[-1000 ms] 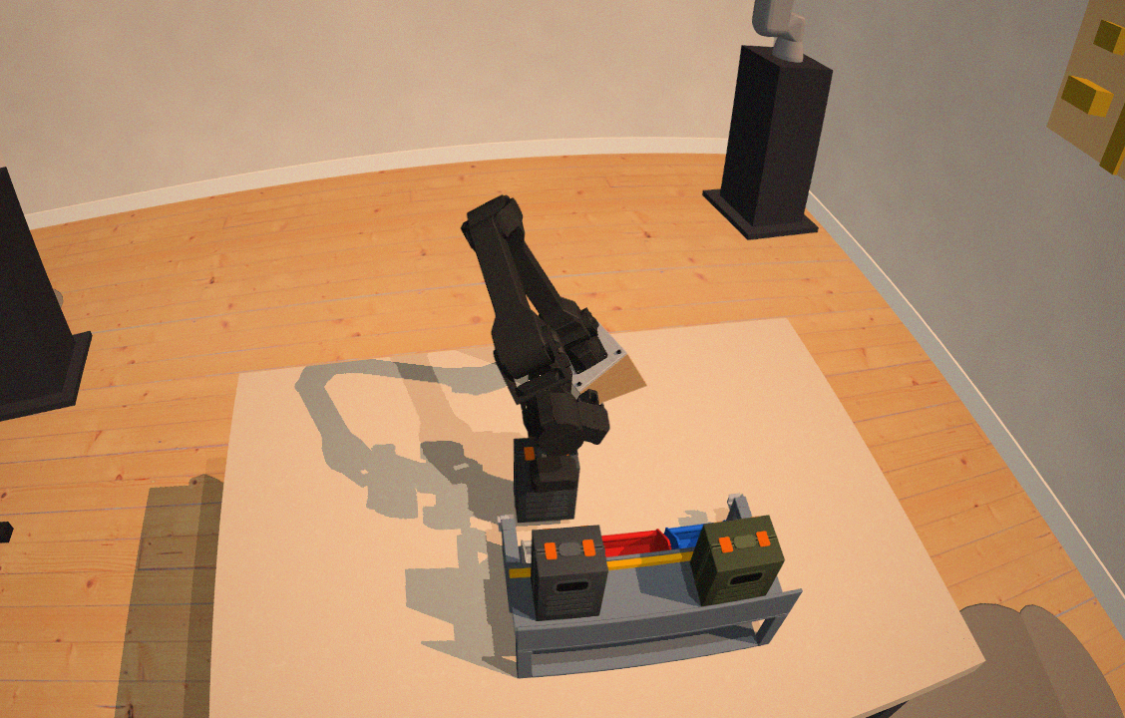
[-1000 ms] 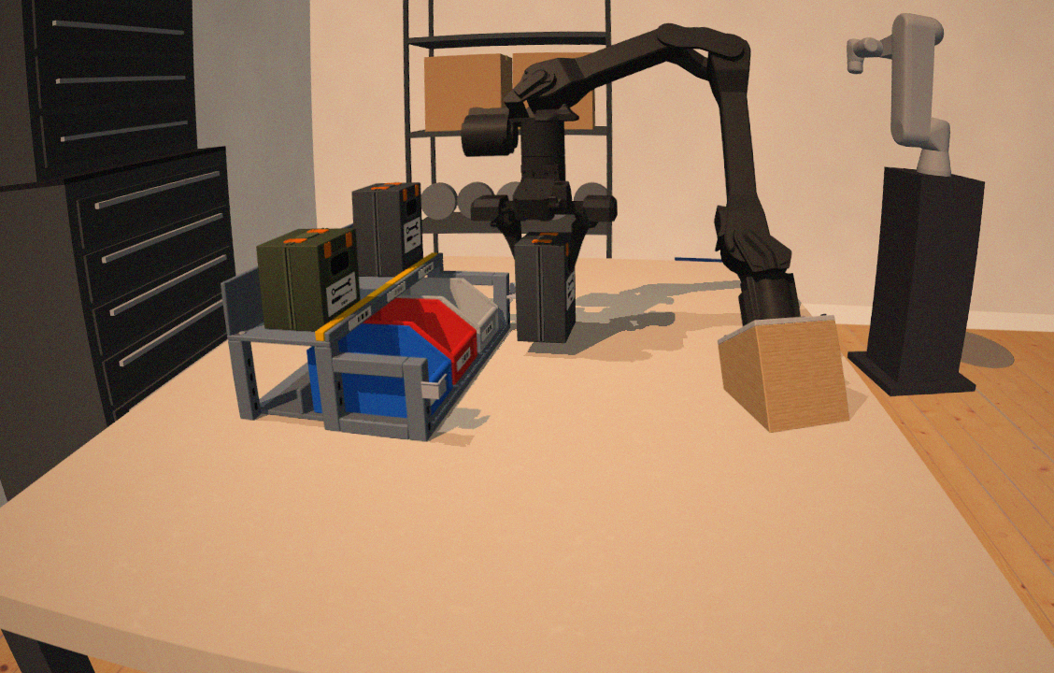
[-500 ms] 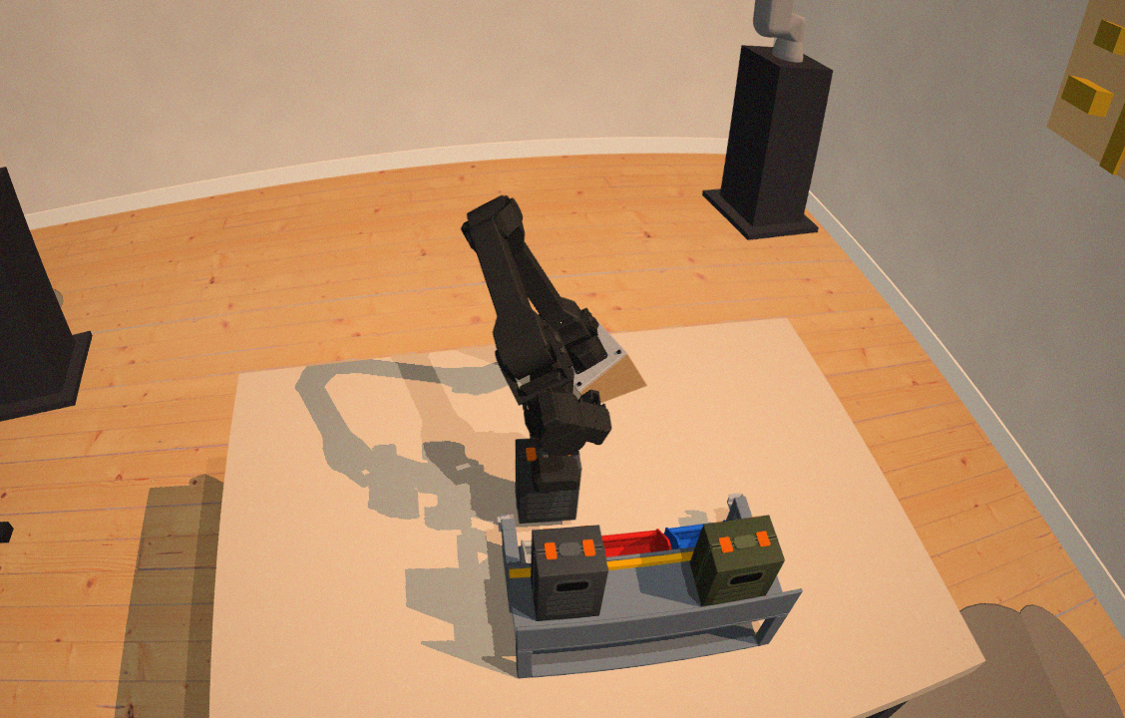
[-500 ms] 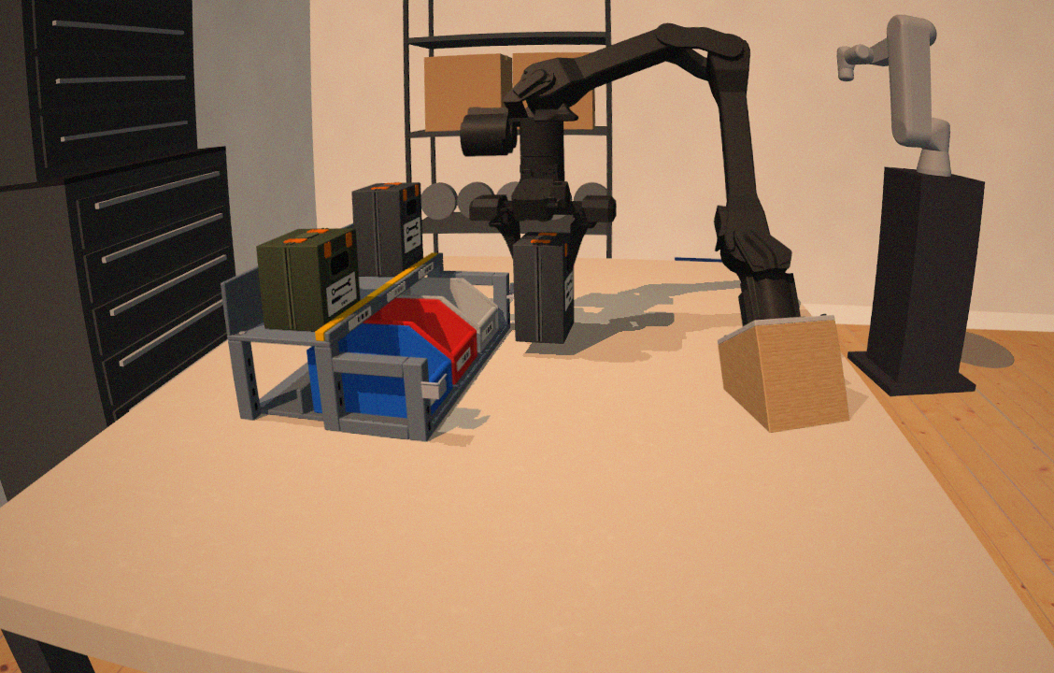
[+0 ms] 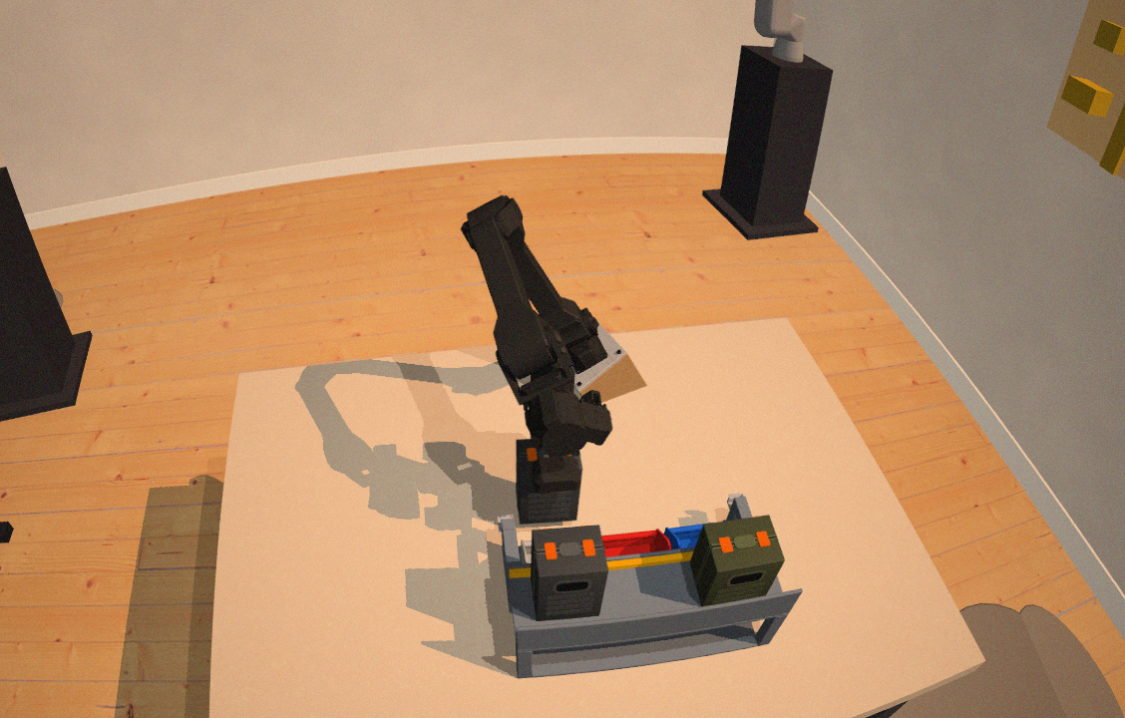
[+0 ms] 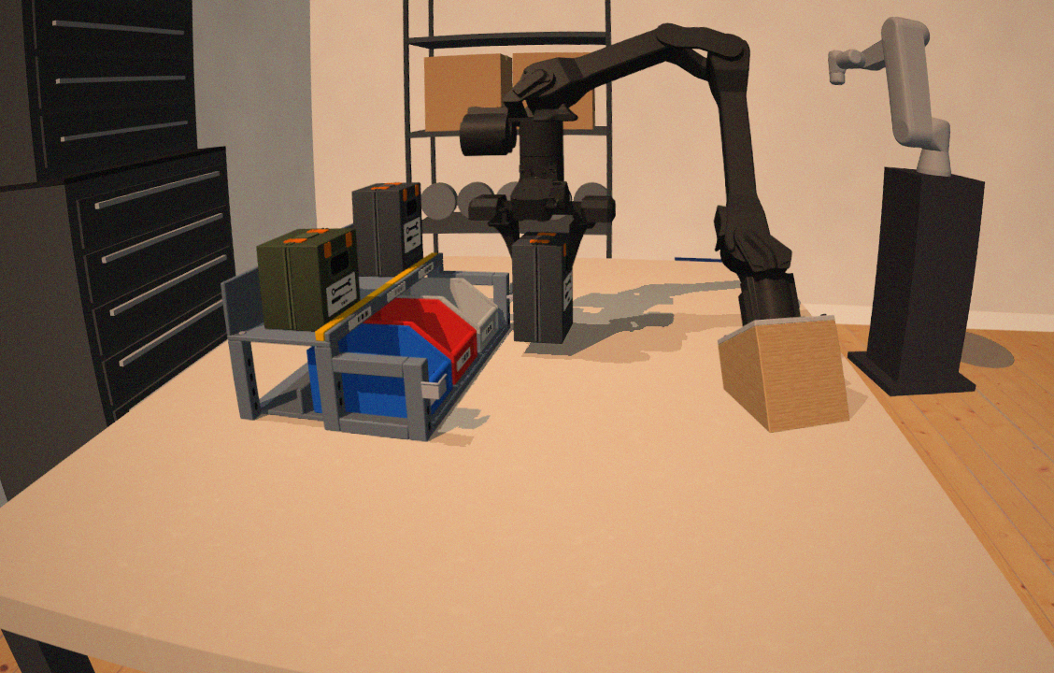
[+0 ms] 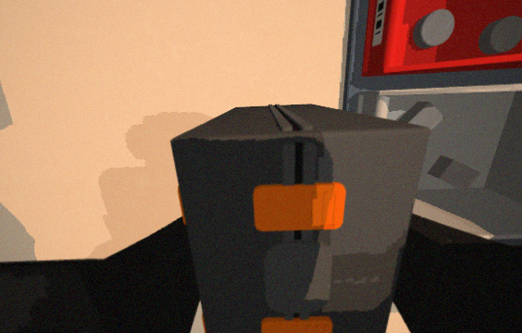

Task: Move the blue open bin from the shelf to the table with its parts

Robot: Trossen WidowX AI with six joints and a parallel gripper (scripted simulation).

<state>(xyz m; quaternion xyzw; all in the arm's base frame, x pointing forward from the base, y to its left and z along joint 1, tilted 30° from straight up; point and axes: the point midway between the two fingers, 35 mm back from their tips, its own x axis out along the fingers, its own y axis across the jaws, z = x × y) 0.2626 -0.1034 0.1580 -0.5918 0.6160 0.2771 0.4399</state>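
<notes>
The blue open bin is 19 cm ahead of my hand, 19 cm to the left of it and 10 cm below it. The rest, counted from my hand: red bin (17 cm ahead, 8 cm to the left, 10 cm below); then yellow rail (20 cm ahead, 7 cm to the left, 3 cm below); then green case (27 cm ahead, 17 cm to the left, 1 cm above).
</notes>
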